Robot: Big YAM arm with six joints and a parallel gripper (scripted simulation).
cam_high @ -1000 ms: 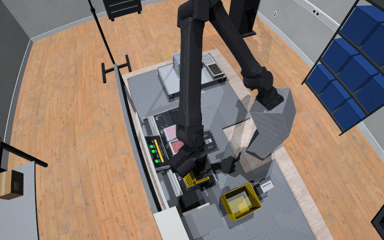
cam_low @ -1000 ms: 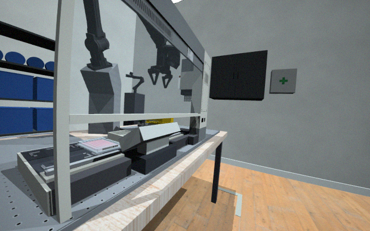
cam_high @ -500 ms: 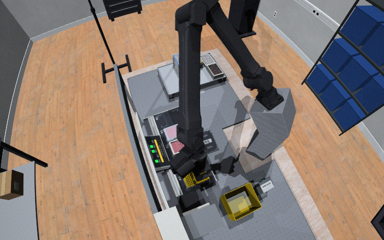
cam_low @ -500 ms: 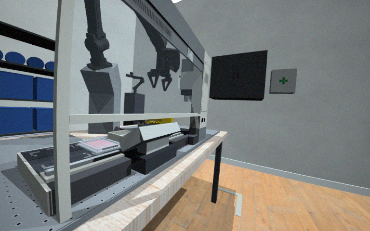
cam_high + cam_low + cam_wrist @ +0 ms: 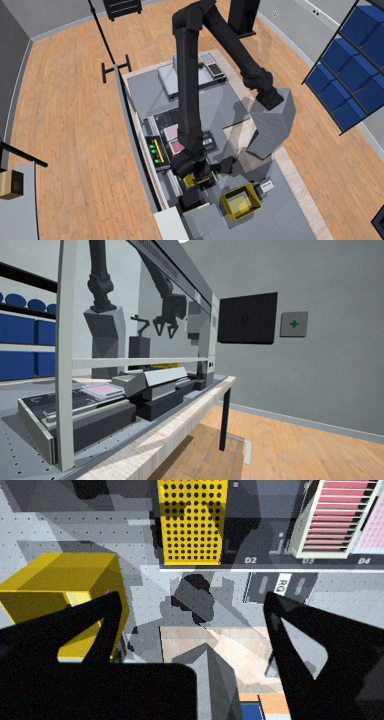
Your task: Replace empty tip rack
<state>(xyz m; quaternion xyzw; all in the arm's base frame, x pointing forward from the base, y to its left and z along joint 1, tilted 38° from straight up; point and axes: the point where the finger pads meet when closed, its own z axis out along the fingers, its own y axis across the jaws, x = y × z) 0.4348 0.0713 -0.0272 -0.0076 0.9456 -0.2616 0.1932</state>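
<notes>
Right now my hand is 10 mm short of the yellow tip rack and 190 mm above it. Also, from my hand: yellow waste bin: 140 mm behind, 240 mm to the left, 240 mm below; spare nest: 170 mm behind, 180 mm to the right, 270 mm below; frame bar: 180 mm ahead, 170 mm to the right, 110 mm below.
</notes>
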